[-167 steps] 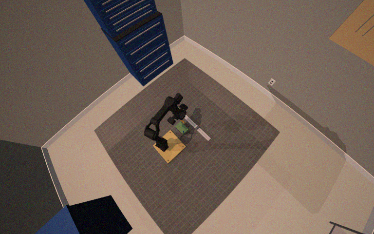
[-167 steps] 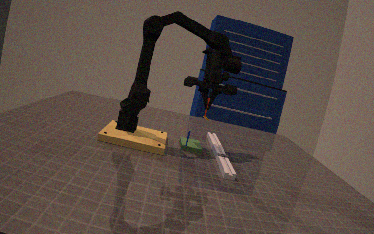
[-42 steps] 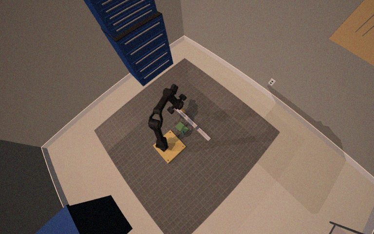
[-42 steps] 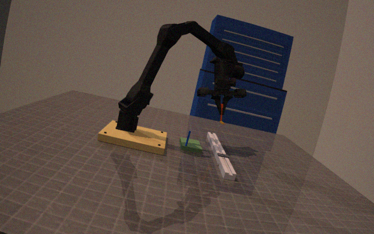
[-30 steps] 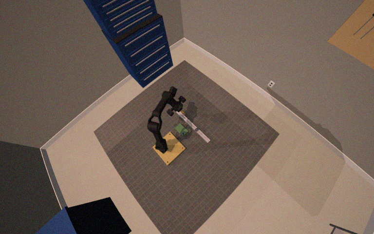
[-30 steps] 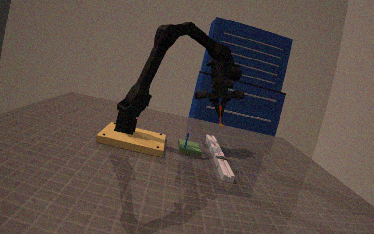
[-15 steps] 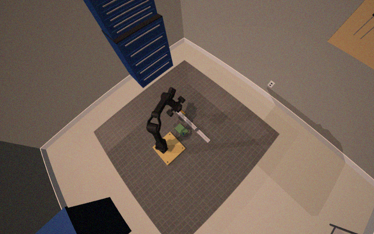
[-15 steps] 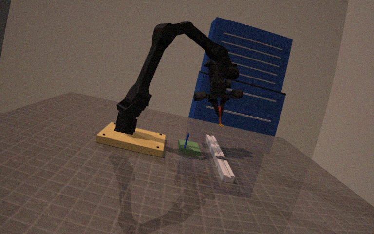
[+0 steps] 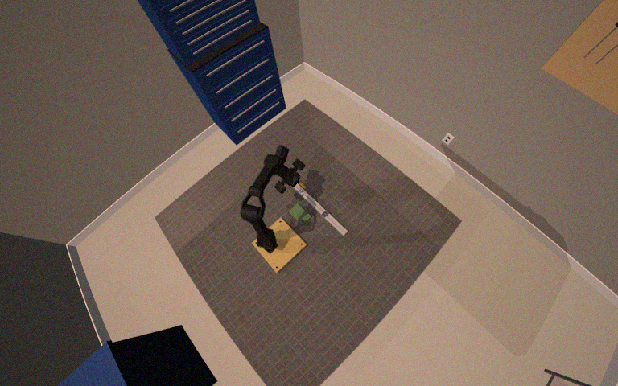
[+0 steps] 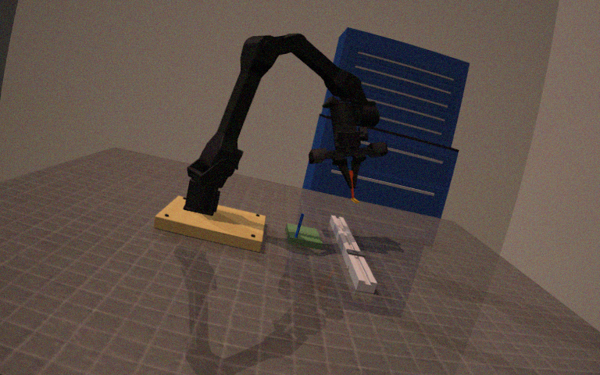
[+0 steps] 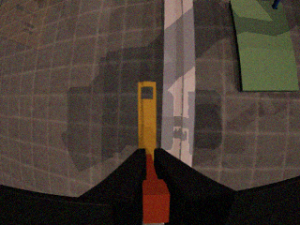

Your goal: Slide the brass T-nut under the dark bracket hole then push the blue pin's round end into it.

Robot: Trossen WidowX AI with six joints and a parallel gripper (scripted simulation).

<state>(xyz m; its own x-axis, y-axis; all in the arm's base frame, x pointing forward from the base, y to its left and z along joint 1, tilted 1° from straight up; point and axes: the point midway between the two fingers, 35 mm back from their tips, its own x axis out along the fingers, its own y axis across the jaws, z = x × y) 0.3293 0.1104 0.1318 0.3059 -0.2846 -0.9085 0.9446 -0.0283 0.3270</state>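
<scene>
My gripper tip is 20 mm to the left of the brass T-nut. Also, from my gripper tip: green tray: 120 mm behind, 120 mm to the right, 110 mm below; blue pin: 130 mm behind, 140 mm to the right, 90 mm below.
</scene>
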